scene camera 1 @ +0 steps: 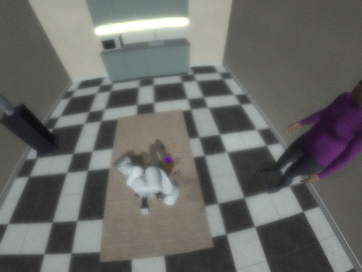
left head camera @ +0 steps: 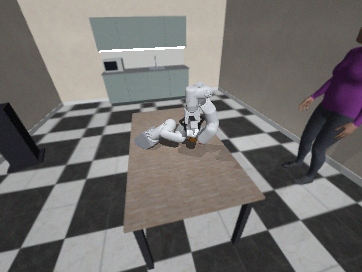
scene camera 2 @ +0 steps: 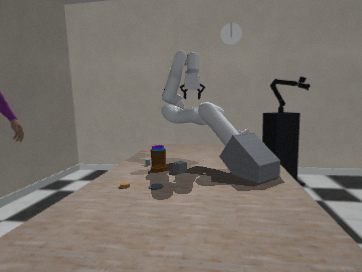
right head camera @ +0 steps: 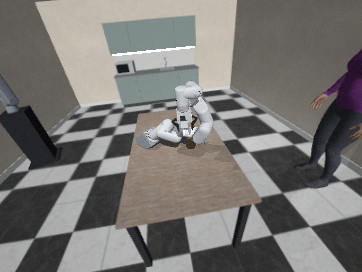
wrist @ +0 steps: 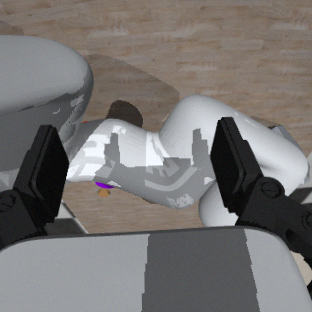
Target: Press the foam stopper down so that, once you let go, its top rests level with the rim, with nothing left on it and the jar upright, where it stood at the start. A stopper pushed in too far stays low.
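The amber jar (scene camera 2: 158,160) (scene camera 1: 170,166) (left head camera: 192,139) stands upright on the table. The foam stopper (scene camera 2: 158,147) (scene camera 1: 168,160) shows a purple top above the jar, with a light blue band just below it. I cannot tell exactly where the rim lies against that band. No object shows on the stopper. My gripper (scene camera 2: 192,96) (wrist: 138,139) is open and empty. It hangs well above the jar and to its right in the scene camera 2 view. In the wrist view my own arm hides the jar, and a sliver of purple (wrist: 104,185) shows past the arm's edge.
On the table (scene camera 2: 200,225), a grey block (scene camera 2: 179,167) and a small pale object (scene camera 2: 147,162) stand near the jar. An orange disc (scene camera 2: 124,185) and a dark flat disc (scene camera 2: 156,186) lie closer to scene camera 2. My arm's grey base (scene camera 2: 250,157) stands to the right. A red object (scene camera 1: 175,173) lies beside the jar.
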